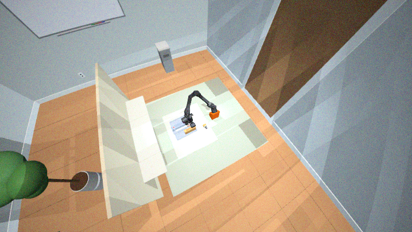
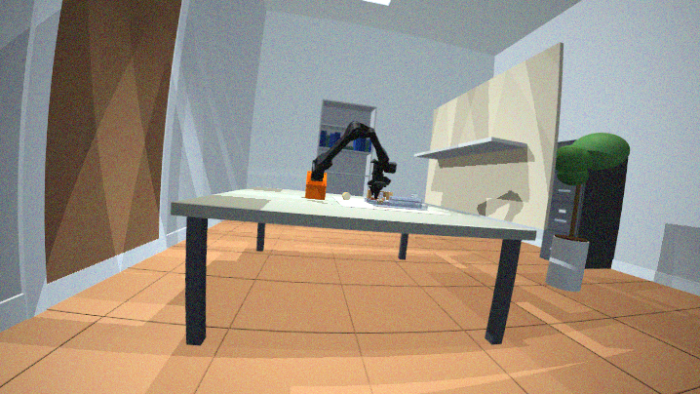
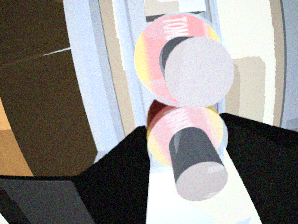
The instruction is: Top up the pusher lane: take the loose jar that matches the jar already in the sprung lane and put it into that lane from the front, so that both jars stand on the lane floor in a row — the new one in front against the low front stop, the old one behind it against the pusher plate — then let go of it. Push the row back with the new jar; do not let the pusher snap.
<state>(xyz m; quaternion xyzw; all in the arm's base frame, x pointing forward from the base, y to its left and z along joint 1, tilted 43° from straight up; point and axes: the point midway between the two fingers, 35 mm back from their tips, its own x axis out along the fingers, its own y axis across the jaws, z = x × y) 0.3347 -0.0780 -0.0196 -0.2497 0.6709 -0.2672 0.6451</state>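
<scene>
The lane unit is 14 cm ahead of my gripper tip, 3 cm to the right of it and 1 cm below it. The rest, counted from my gripper tip: shelf wall (61 cm ahead, 37 cm above).
</scene>
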